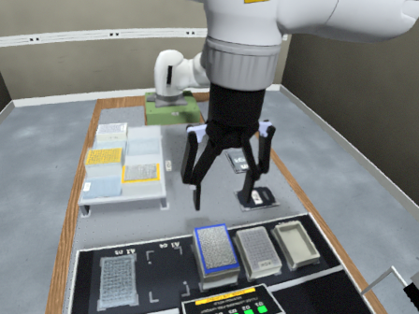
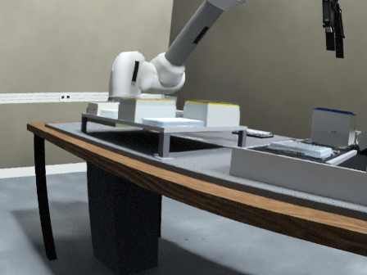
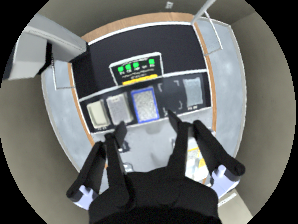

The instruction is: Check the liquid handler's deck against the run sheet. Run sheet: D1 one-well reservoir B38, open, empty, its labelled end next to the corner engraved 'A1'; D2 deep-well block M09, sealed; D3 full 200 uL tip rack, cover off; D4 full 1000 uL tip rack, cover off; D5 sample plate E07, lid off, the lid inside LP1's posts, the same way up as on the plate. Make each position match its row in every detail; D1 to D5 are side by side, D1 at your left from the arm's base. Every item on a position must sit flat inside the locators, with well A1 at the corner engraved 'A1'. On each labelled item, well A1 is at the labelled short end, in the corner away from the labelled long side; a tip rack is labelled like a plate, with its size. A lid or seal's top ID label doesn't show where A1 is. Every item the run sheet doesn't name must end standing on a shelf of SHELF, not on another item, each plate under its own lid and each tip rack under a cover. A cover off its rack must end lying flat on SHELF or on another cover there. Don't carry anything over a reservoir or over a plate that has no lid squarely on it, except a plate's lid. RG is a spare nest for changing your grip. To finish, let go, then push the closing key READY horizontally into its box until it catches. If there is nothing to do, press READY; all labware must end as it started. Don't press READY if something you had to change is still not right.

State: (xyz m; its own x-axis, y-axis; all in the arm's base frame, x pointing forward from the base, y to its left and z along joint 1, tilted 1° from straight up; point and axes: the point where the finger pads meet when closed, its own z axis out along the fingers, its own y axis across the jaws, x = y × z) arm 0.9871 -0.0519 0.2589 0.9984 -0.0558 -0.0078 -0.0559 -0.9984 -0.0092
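My gripper is now 1 cm past the blue-rimmed tip rack and 21 cm above it. Also, from my hand: cream reservoir (1 cm ahead, 25 cm to the left, 27 cm below); deep-well block (1 cm ahead, 13 cm to the left, 26 cm below); clear sample plate (1 cm behind, 25 cm to the right, 28 cm below).
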